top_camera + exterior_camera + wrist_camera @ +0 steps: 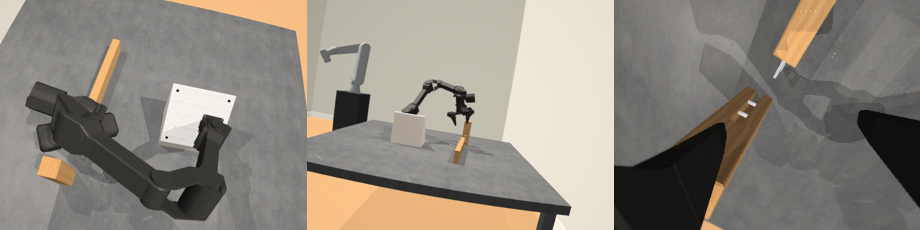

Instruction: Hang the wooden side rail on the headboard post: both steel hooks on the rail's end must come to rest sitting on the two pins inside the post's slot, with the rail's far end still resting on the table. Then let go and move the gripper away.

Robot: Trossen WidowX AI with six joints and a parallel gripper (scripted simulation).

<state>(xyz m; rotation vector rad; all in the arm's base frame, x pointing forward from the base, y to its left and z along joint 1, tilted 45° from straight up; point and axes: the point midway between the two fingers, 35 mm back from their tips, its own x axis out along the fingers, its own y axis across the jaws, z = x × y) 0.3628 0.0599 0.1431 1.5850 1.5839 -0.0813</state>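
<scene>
The headboard post is 4 cm ahead of my gripper tip, 8 cm to the left of it and 7 cm below it.
</scene>
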